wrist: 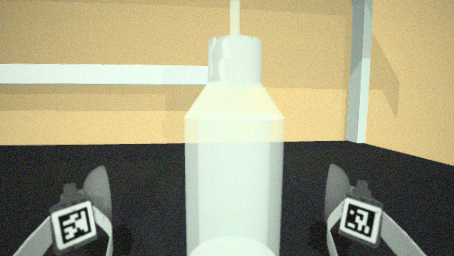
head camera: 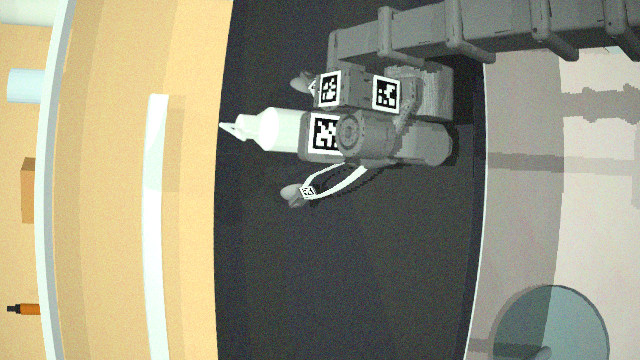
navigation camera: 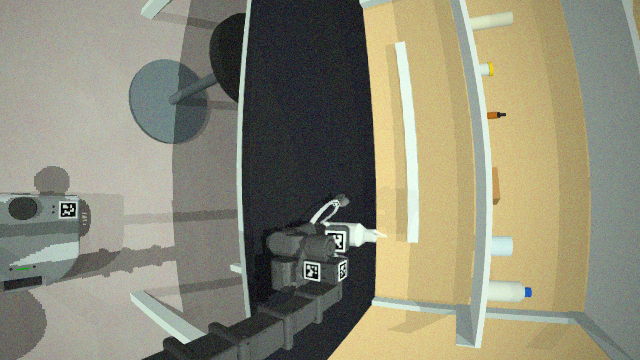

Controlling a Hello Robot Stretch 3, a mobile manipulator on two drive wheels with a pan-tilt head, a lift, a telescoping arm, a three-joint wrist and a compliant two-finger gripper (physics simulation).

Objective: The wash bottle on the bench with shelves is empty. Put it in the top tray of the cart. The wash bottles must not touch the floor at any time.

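Frame: origin at the robot's base, x up, y right, z ahead, level; metres.
Seen in the pictures: gripper, fingertip midpoint: [head camera: 292, 137]; robot's base, origin of the base link: [navigation camera: 24, 207].
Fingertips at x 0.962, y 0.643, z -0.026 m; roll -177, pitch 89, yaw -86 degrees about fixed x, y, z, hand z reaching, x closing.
Offsets run from my fingertips to a thing's top centre. Level surfaces: height alone.
The empty wash bottle @[dx +0.127, dy -0.034, dz -0.004 m] [head camera: 282, 130] [navigation camera: 354, 234] [wrist: 234, 185] is white and translucent with a thin spout. It stands upright on the black bench top @[dx -0.047 m] [head camera: 300, 280] [navigation camera: 310, 125] [wrist: 150, 200], near its back edge. My gripper [head camera: 296, 139] [navigation camera: 344, 231] [wrist: 219, 186] is open, with one finger on each side of the bottle and a gap between each fingertip and the bottle in the wrist view. The gripper body covers the lower part of the bottle in the head view. The cart does not show in these views.
A shelf board @[dx +0.391 m] [head camera: 44, 200] [navigation camera: 484, 150] runs above the bench's back and carries several items, among them a blue-capped bottle @[dx +0.588, dy +0.336, dz -0.258 m] [navigation camera: 506, 291]. A grey upright [wrist: 359, 75] stands behind and right of the bottle. A round disc base [head camera: 580, 320] [navigation camera: 150, 107] is on the floor before the bench.
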